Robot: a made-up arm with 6 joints.
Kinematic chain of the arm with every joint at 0, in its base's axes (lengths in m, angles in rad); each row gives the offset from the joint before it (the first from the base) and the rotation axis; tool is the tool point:
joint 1: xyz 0 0 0.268 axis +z
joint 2: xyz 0 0 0 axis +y
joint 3: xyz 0 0 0.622 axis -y
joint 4: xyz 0 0 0 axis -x
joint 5: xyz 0.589 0 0 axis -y
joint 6: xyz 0 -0.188 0 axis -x
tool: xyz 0 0 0
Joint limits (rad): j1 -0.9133..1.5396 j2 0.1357..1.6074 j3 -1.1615..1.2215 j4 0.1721..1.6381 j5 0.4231..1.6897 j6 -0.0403..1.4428
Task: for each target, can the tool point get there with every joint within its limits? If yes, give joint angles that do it. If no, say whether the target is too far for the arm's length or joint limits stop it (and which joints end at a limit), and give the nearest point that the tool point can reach.
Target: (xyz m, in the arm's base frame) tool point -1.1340 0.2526 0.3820
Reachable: no: joint limits stop it (at a limit: joint 1, joint 2, joint 3, joint 4) | nearest point 0.0006 0.4241 0.3679 | short by 1.148 m
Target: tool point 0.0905 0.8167 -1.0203
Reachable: no: too far | nearest point 0.0791 0.7138 -0.3655 | short by 0.663 m
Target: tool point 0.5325 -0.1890 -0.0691
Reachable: yes | joints -0.0344 1.1456 -0.6057 0.4343 0.7429 1.2757
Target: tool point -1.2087 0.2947 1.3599
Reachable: no: too far | nearest point -0.0034 0.2954 1.4653 | short by 1.210 m
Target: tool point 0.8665 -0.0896 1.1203
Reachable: yes | joints 0.0263 0.6302 0.9926 0.9304 0.7049 0.2877
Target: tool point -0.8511 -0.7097 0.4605
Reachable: no: joint limits stop it (at a limit: joint 1, joint 2, joint 3, joint 4) | nearest point 0.0210 -0.3303 0.3259 | short by 0.961 m
